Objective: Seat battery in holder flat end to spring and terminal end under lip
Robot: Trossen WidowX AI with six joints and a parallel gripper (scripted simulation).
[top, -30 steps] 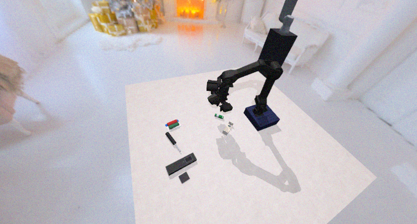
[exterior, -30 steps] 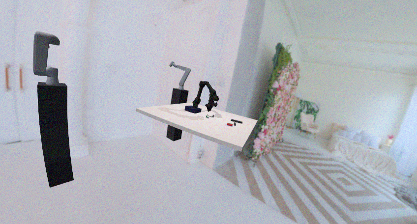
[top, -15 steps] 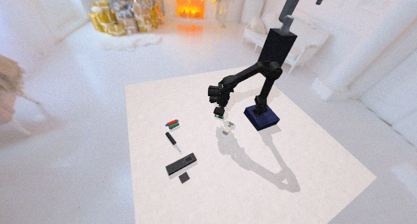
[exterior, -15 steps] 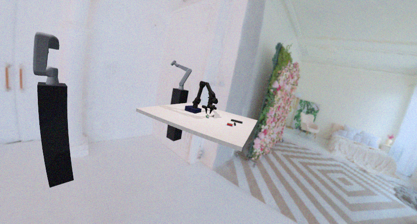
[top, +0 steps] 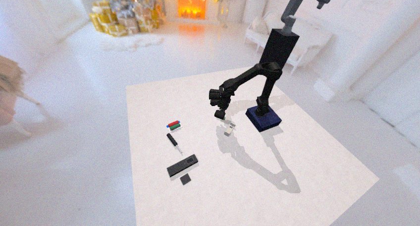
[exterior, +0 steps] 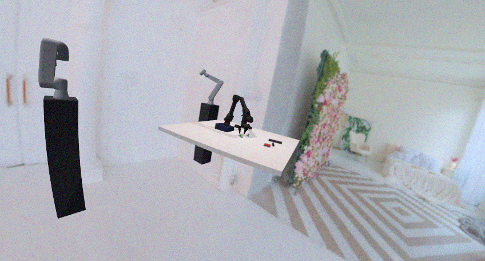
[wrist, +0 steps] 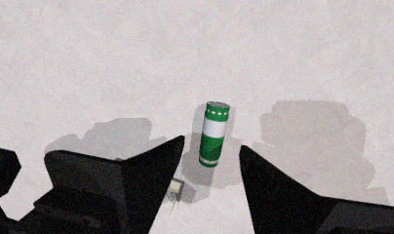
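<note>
Right now my gripper tip is 2 cm above the battery. The rest, counted from my gripper tip: black screwdriver: 33 cm ahead, 14 cm to the left, 2 cm below; small black square: 30 cm ahead, 35 cm to the left, 3 cm below; dark remote: 30 cm ahead, 28 cm to the left, 2 cm below.
</note>
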